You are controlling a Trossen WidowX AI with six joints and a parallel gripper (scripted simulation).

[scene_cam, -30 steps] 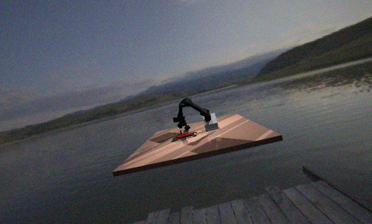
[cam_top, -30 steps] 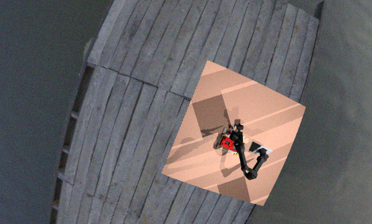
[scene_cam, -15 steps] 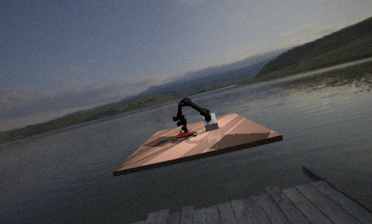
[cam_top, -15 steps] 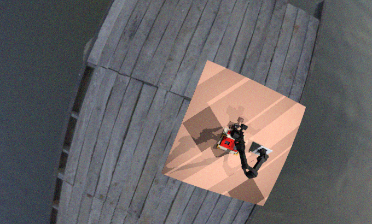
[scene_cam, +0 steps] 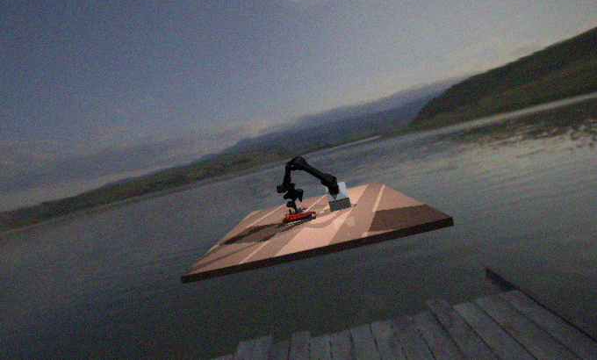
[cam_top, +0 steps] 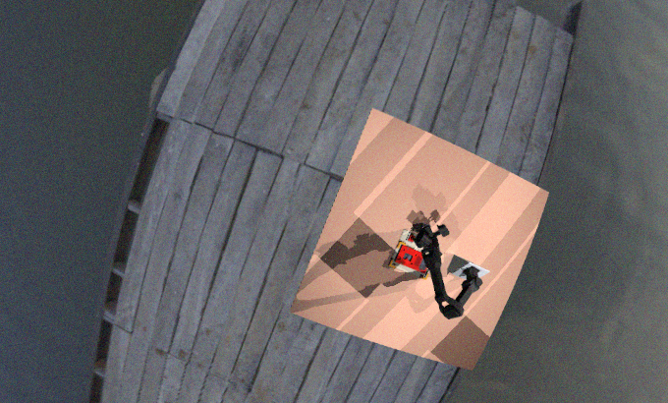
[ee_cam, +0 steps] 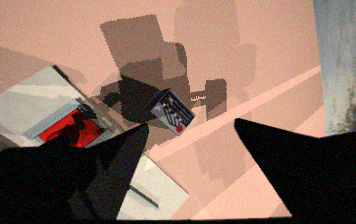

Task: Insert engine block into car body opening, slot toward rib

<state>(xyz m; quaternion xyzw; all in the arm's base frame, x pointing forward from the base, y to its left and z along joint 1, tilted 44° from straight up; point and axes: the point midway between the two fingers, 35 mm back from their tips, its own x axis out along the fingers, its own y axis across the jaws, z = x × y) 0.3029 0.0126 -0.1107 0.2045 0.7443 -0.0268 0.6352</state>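
The engine block is 40 mm below my gripper tip and 10 mm ahead of it.
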